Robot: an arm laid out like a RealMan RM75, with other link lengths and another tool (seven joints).
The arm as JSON. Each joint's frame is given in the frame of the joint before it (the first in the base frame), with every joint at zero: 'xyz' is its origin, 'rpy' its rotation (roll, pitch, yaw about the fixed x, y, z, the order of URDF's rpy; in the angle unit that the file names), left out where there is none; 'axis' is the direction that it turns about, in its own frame. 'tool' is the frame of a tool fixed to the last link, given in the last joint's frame.
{
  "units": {
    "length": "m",
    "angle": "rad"
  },
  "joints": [
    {
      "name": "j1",
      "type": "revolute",
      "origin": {
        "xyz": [
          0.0,
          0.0,
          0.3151
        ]
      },
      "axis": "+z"
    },
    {
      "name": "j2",
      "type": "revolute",
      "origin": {
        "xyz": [
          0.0,
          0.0,
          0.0
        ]
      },
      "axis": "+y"
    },
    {
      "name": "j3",
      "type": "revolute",
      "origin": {
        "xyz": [
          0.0,
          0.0,
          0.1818
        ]
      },
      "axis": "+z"
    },
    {
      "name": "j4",
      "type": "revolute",
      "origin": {
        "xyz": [
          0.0,
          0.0,
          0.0
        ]
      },
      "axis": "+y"
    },
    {
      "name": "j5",
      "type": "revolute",
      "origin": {
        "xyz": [
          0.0,
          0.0,
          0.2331
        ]
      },
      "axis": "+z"
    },
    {
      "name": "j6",
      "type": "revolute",
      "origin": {
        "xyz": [
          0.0,
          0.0,
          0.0
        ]
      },
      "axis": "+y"
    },
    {
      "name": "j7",
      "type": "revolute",
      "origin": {
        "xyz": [
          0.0,
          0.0,
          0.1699
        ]
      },
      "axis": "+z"
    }
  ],
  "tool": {
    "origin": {
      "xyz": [
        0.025,
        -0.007,
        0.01
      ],
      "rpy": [
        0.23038,
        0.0,
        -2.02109
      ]
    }
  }
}
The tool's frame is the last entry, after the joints.
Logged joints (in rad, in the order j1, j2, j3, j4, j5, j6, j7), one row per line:
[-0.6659 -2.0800 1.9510 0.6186 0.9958 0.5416 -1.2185]
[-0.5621 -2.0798 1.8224 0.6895 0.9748 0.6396 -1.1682]
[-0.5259 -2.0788 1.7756 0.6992 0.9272 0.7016 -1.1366]
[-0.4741 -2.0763 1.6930 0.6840 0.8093 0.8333 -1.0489]
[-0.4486 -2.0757 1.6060 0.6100 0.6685 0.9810 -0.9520]
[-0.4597 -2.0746 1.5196 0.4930 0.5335 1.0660 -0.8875]
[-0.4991 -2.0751 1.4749 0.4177 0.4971 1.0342 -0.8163]
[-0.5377 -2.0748 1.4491 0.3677 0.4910 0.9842 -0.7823]
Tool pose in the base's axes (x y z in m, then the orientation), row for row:
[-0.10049 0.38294 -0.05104 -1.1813 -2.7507 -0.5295]
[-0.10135 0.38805 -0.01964 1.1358 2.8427 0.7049]
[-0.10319 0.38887 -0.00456 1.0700 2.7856 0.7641]
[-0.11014 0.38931 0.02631 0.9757 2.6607 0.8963]
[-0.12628 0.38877 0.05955 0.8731 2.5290 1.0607]
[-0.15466 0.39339 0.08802 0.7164 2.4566 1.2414]
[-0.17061 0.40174 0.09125 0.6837 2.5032 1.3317]
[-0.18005 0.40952 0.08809 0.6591 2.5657 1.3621]
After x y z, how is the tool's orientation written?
As a rotation vector, in radians.
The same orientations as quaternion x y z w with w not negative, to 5 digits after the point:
[-0.38807 -0.90364 -0.17395 0.05073]
[0.36157 0.90494 0.22440 0.00014]
[0.34720 0.90390 0.24794 0.03064]
[0.32709 0.89196 0.30047 0.08454]
[0.30073 0.87110 0.36535 0.13139]
[0.24911 0.85420 0.43166 0.14817]
[0.23293 0.85282 0.45370 0.11223]
[0.22054 0.85850 0.45577 0.08137]

